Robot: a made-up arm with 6 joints.
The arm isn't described. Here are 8 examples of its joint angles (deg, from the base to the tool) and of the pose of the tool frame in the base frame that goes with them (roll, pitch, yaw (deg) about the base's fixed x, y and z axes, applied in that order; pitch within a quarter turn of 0, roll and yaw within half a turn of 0; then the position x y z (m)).
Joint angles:
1: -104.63 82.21 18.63 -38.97 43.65 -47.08
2: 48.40 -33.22 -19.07 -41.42 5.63 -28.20
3: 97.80 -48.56 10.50 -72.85 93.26 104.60
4: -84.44 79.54 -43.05 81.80 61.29 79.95
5: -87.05 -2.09 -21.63 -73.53 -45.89 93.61
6: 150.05 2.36 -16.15 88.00 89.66 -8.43
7: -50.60 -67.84 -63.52 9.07 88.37 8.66
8: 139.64 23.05 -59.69 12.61 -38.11 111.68
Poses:
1: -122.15 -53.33 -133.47 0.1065 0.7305 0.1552
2: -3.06 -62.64 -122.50 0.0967 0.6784 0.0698
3: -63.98 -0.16 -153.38 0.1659 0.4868 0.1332
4: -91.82 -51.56 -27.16 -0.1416 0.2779 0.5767
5: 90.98 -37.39 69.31 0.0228 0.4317 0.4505
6: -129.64 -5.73 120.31 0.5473 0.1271 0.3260
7: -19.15 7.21 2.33 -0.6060 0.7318 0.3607
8: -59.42 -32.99 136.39 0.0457 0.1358 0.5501
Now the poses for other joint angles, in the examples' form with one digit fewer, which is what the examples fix.
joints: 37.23 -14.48 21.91 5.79 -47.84 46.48
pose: -9.5 24.7 161.0 0.124 0.655 0.529
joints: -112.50 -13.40 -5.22 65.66 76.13 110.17
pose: -90.0 60.7 -49.6 -0.299 0.514 0.346
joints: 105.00 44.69 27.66 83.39 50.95 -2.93
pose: -156.5 22.4 162.4 0.463 0.438 0.831
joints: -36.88 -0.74 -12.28 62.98 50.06 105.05
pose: -136.4 39.9 -150.1 -0.161 0.622 0.604
